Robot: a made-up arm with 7 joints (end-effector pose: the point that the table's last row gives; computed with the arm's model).
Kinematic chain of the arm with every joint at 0, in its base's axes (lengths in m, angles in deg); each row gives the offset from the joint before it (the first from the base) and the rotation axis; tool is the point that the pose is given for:
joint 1: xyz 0 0 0.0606 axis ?
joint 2: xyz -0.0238 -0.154 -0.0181 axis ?
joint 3: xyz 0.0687 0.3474 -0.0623 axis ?
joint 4: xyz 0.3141 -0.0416 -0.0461 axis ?
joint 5: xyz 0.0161 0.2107 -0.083 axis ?
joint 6: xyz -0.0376 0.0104 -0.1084 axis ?
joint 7: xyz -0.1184 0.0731 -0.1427 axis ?
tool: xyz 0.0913 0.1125 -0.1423
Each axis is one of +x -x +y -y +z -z.
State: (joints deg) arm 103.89 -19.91 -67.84 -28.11 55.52 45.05 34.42
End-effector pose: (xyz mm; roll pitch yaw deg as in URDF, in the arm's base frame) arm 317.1 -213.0 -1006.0 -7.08 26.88 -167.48
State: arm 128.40 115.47 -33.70 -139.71 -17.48 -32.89 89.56
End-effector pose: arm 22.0 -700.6 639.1 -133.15 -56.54 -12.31
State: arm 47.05 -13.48 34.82 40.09 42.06 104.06 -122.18
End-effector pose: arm 396.1 216.6 -258.2 163.42 61.33 169.79
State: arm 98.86 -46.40 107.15 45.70 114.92 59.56 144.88
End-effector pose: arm 105.8 114.5 -519.3 84.61 76.80 86.73
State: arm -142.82 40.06 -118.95 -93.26 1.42 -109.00 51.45
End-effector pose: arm -206.7 -741.1 -161.6 -79.66 -43.45 -100.79
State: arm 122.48 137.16 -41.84 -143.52 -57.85 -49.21 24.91
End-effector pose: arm -48.1 -251.9 905.7 160.19 -15.65 83.44
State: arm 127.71 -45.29 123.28 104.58 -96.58 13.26 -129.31
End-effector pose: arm 69.2 -261.7 129.3 28.74 -27.06 159.88
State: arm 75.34 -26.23 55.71 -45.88 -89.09 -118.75 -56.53
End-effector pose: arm 420.1 -382.7 -195.5 -30.69 -10.53 -174.91
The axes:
joint 1: -z
joint 2: +x
joint 3: -y
joint 4: +z
joint 5: +x
joint 6: -y
joint 7: +y

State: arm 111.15 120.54 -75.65 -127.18 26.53 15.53 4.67
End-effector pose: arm 651.8 -85.2 451.2 -52.56 77.56 158.74
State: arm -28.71 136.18 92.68 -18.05 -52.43 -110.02 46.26
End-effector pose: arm 608.3 -630.2 490.2 161.10 -42.59 95.48
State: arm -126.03 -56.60 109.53 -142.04 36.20 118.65 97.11
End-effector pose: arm -71.3 84.4 486.1 136.37 9.75 36.64
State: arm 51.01 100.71 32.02 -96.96 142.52 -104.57 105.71
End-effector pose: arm 98.2 -380.7 499.3 16.12 -74.06 30.05
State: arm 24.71 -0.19 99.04 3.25 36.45 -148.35 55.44
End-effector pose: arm -5.7 415.7 226.0 -155.83 69.85 -146.03
